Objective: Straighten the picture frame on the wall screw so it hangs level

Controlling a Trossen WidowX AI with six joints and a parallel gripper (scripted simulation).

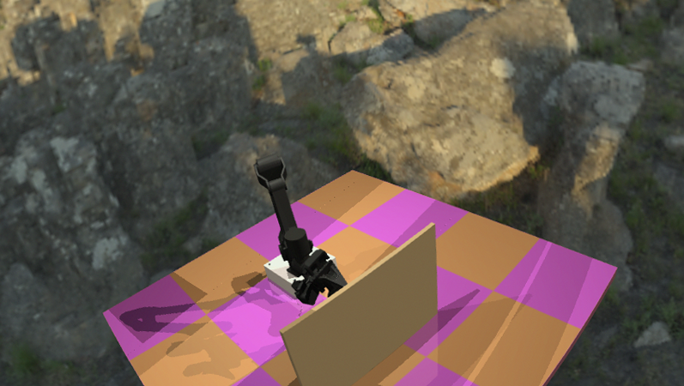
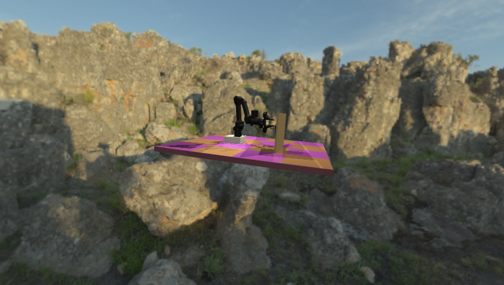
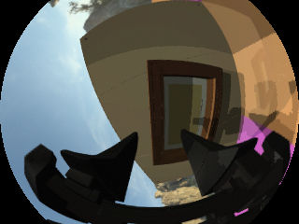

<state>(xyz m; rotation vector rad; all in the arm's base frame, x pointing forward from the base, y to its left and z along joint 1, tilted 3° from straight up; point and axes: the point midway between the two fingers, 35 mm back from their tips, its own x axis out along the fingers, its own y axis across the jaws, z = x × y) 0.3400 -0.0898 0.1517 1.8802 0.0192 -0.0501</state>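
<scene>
Now: gripper tip 50 mm short of the picture frame, 50 mm above it and 20 mm to the right of it. The rest, counted from my gripper tip: wall panel: 70 mm below, 60 mm ahead.
</scene>
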